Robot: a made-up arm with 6 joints. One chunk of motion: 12 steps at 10 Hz.
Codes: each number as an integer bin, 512 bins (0 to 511) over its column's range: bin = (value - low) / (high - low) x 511, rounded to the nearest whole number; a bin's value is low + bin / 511 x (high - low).
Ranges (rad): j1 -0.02..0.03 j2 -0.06..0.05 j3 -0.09..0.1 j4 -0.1..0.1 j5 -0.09..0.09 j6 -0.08..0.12
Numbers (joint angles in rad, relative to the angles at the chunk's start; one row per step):
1: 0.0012 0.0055 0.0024 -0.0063 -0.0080 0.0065
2: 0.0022 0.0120 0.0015 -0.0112 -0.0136 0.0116
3: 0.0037 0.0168 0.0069 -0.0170 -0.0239 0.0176
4: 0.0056 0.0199 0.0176 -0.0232 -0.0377 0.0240
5: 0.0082 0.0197 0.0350 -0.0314 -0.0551 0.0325
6: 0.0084 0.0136 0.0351 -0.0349 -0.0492 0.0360
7: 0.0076 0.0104 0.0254 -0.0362 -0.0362 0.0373
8: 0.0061 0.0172 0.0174 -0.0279 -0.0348 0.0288
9: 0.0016 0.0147 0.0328 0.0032 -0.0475 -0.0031
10: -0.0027 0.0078 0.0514 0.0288 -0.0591 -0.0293
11: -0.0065 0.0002 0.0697 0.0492 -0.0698 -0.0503
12: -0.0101 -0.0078 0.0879 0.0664 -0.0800 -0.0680
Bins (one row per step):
1: 217 304 249 239 233 221
2: 227 334 246 227 217 234
3: 242 357 261 212 188 249
4: 262 371 289 196 148 266
5: 288 370 336 175 99 287
6: 290 342 336 166 116 296
7: 282 327 310 163 153 300
8: 267 359 289 184 157 278
9: 221 347 330 264 121 196
10: 177 315 380 329 88 130
11: 138 280 430 381 57 76
12: 101 242 478 425 28 31

